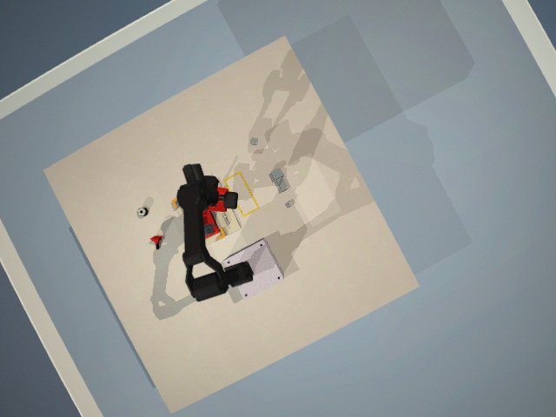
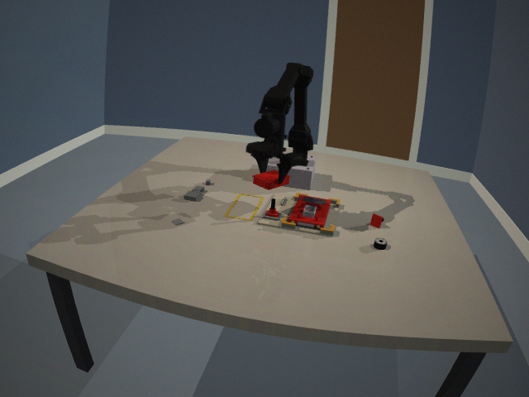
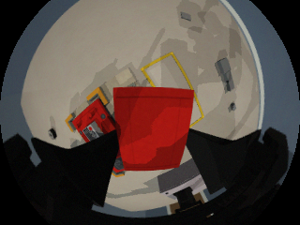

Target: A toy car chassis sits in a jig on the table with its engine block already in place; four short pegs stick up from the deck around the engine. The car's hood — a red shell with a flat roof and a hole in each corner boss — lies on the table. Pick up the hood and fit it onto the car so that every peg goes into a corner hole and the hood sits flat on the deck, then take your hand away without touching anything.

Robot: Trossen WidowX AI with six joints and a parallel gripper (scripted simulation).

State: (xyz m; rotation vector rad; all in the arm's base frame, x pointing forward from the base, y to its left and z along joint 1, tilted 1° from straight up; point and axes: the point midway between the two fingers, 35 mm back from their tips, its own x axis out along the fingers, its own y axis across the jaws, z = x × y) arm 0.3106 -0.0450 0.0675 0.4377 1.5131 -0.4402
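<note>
Right now my gripper tip is 140 mm to the right of the grey engine block, 80 mm above it and 20 mm short of it. Round my gripper tip: red hood 10 mm above; black wheel 360 mm to the left, 120 mm ahead, 100 mm below.
</note>
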